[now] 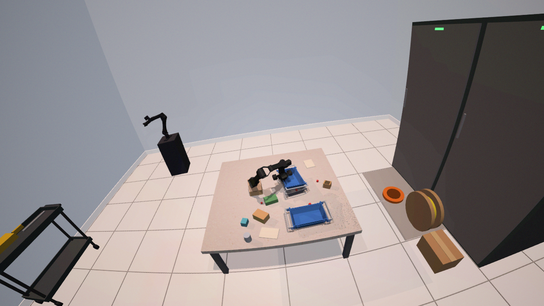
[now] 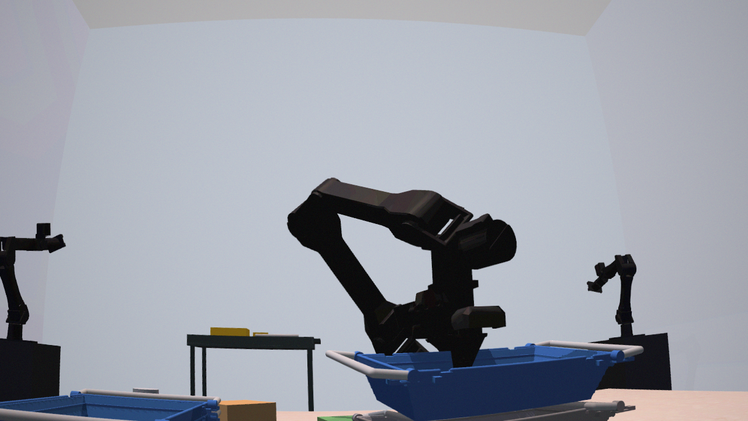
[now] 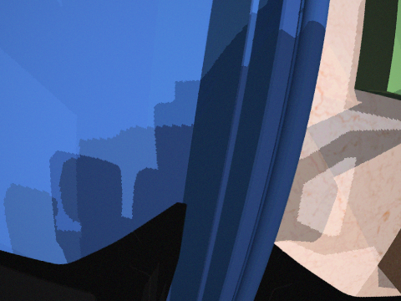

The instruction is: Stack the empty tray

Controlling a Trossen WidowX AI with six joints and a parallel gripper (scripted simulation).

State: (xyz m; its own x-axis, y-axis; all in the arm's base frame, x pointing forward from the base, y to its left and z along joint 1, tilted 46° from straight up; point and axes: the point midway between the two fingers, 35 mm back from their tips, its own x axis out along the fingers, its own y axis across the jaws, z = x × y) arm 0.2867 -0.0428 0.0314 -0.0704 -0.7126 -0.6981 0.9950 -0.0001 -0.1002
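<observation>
My gripper tip is 8 cm short of the tray, 1 cm to the right of it and 2 cm below it. Round my gripper tip: teal cube 43 cm behind, 33 cm to the right, 7 cm below; grey cylinder 42 cm behind, 50 cm to the right, 6 cm below; green block 16 cm behind, 12 cm to the right, 8 cm below.
</observation>
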